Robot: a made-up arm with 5 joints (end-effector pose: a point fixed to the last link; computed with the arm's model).
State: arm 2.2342 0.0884 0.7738 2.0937 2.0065
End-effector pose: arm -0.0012 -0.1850 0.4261 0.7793 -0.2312 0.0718 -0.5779
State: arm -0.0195 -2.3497 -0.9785 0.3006 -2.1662
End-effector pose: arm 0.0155 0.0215 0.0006 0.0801 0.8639 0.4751 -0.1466
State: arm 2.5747 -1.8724 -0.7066 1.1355 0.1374
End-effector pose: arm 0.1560 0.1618 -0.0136 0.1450 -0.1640 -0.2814 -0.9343
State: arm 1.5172 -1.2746 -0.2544 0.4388 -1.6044
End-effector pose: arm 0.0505 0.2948 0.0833 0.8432 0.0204 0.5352 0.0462
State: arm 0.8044 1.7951 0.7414 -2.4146 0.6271
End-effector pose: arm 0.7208 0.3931 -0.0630 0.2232 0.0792 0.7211 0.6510
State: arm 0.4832 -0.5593 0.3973 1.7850 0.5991
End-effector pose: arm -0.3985 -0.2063 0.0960 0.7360 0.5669 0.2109 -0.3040
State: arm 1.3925 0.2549 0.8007 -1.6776 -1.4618
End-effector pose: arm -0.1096 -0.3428 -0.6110 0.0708 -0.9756 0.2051 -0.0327
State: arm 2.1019 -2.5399 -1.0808 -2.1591 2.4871
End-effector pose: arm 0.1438 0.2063 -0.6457 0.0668 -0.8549 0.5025 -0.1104
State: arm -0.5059 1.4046 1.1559 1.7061 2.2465
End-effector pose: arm 0.3342 -0.0905 -0.1687 0.5433 0.8236 -0.1113 0.1184
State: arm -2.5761 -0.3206 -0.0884 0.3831 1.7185
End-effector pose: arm -0.0798 -0.2609 -0.0317 0.1951 0.5665 0.7991 0.0504
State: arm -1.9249 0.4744 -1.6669 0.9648 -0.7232
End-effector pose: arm 0.1729 -0.0485 -0.0716 0.0055 0.9440 0.1755 0.2793
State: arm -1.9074 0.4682 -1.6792 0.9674 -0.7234
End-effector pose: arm 0.1766 -0.0481 -0.0705 0.0111 0.9418 0.1863 0.2798
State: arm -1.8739 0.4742 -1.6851 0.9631 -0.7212
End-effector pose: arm 0.1797 -0.0534 -0.0679 0.0284 0.9408 0.1915 0.2782
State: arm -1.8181 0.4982 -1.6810 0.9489 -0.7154
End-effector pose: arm 0.1815 -0.0666 -0.0625 0.0626 0.9411 0.1881 0.2740
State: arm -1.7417 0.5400 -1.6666 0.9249 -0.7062
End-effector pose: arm 0.1813 -0.0872 -0.0526 0.1133 0.9405 0.1757 0.2678
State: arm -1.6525 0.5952 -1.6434 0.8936 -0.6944
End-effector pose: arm 0.1779 -0.1119 -0.0369 0.1758 0.9365 0.1555 0.2607
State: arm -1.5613 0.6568 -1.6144 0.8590 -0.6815
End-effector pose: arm 0.1709 -0.1360 -0.0161 0.2422 0.9273 0.1302 0.2540
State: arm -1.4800 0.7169 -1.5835 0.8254 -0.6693
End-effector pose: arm 0.1609 -0.1556 0.0066 0.3037 0.9140 0.1031 0.2485
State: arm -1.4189 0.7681 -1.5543 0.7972 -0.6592
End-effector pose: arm 0.1495 -0.1688 0.0267 0.3522 0.9001 0.0775 0.2443
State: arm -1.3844 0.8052 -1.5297 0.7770 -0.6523
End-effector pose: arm 0.1389 -0.1763 0.0403 0.3830 0.8899 0.0560 0.2414
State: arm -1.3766 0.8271 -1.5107 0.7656 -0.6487
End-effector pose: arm 0.1305 -0.1796 0.0461 0.3958 0.8857 0.0395 0.2394
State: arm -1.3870 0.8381 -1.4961 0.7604 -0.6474
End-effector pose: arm 0.1241 -0.1807 0.0461 0.3962 0.8864 0.0268 0.2380
